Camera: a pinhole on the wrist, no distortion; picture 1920 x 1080 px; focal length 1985.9 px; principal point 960.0 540.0 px. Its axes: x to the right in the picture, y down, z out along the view. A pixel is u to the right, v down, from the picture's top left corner.
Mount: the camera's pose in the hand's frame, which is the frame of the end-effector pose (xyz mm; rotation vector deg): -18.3 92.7 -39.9 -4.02 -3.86 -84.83
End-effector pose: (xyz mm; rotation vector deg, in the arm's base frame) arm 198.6 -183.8 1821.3 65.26 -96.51 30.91
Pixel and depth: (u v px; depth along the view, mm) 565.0 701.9 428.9
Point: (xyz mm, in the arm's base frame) -175.2 -381.6 1707.5
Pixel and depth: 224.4 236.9 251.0
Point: -72.4 -218.9 1711.9
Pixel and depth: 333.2 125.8 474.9
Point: -234.9 -327.2 1574.4
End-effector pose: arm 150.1 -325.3 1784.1 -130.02 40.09 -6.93
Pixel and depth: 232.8 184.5 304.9
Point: 51.5 -250.1 1456.9
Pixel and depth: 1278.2 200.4 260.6
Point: 132.4 -192.9 1582.5
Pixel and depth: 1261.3 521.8 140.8
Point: 126.6 -299.2 1655.4
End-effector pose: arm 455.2 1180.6 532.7 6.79 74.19 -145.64
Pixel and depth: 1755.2 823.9 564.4
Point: 386.5 769.7 896.1
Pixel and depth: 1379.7 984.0 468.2
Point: 402.8 786.4 736.6
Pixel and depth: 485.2 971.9 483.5
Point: 482.3 674.2 571.2
